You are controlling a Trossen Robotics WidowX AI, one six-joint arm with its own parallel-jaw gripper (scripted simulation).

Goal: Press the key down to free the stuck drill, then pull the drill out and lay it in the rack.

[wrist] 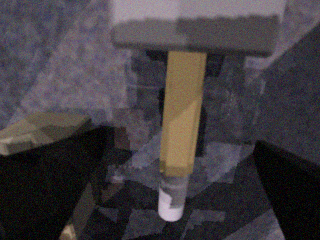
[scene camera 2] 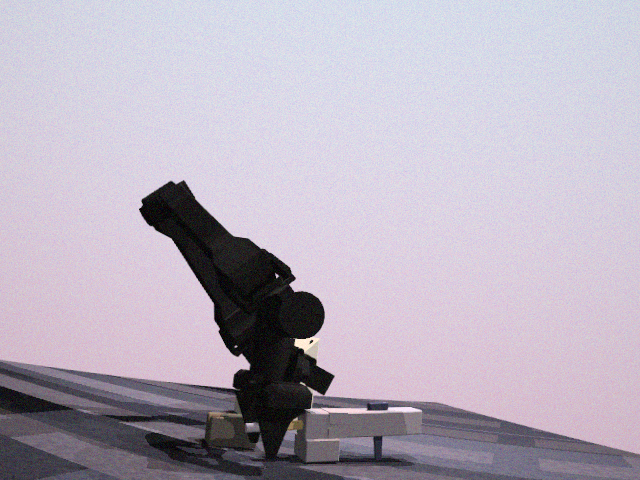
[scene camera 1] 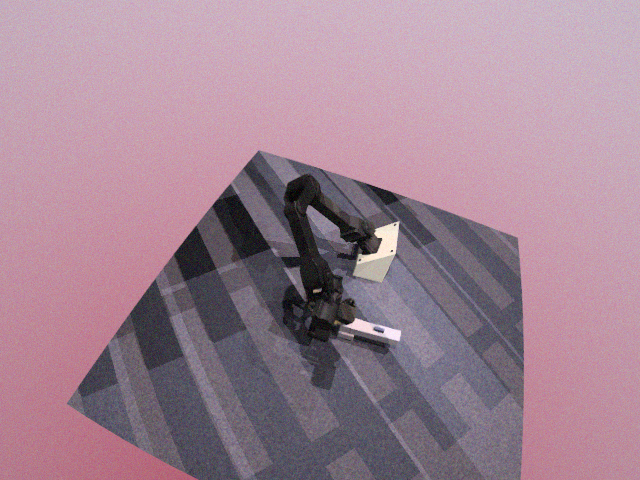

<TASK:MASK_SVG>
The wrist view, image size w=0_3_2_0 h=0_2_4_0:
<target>my gripper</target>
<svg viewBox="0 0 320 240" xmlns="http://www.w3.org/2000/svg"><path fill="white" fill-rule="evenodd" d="M257 140L253 150L253 159L262 186L267 193L266 195L274 210L285 240L320 240L320 165L314 164L305 158L301 158L264 140ZM106 128L96 128L12 155L0 154L0 240L59 240L64 227L67 225L67 221L72 215L71 213L74 211L88 182L94 175L93 173L107 145Z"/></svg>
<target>drill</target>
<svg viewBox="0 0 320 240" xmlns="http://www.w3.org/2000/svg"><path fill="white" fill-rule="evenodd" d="M207 53L169 51L159 162L158 213L164 220L174 222L182 216L190 173L193 172Z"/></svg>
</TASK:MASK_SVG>
